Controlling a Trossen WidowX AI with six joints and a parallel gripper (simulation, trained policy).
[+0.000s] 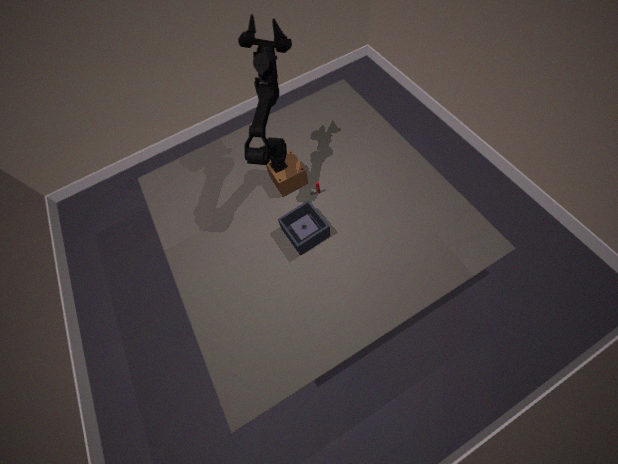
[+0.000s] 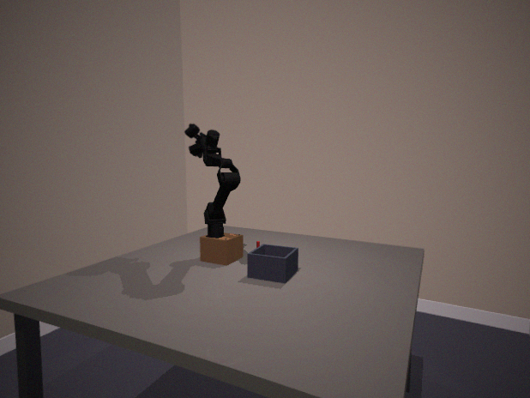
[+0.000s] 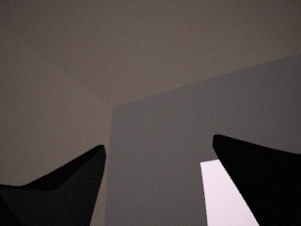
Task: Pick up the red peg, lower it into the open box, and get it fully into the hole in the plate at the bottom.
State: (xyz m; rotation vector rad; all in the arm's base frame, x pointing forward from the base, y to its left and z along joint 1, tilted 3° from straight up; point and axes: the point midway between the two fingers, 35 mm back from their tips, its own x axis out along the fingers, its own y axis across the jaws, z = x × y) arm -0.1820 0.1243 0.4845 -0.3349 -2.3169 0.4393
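Right now the red peg is 380 mm ahead of my gripper tip, 60 mm to the right of it and 570 mm below it. Also, from my gripper tip: dark box: 520 mm ahead, 230 mm to the right, 580 mm below; then light plate: 520 mm ahead, 230 mm to the right, 560 mm below.
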